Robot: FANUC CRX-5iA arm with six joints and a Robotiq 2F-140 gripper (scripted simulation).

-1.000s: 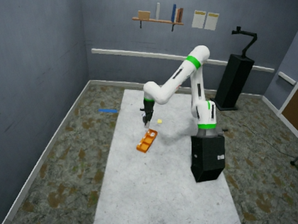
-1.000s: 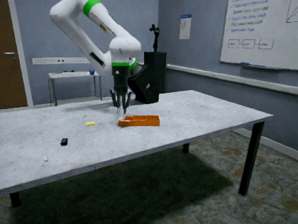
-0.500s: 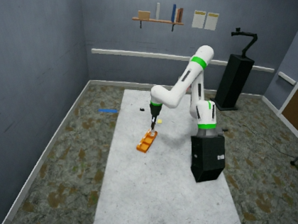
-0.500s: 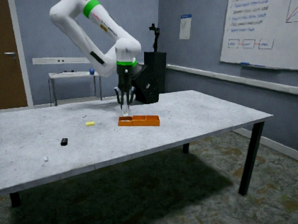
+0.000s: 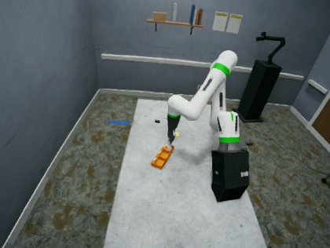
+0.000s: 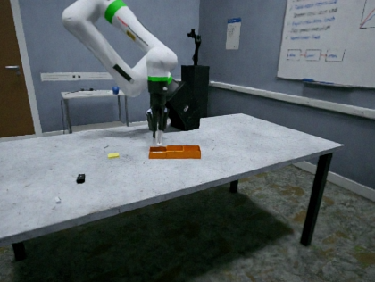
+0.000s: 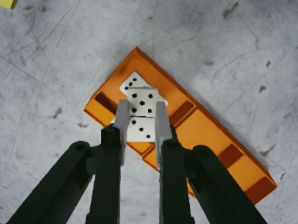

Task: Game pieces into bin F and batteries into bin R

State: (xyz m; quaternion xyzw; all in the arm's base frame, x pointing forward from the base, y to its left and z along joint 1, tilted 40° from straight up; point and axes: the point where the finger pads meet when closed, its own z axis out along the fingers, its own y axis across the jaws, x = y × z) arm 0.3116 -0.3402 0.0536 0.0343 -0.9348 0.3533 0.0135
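Right now the white domino is 3 cm below my hand. From my hand the other things lie so: orange bin block: 7 cm below, 6 cm to the left, 6 cm ahead; yellow flat piece: 18 cm to the right, 11 cm behind, 9 cm below; black battery: 38 cm to the right, 9 cm below, 3 cm ahead.
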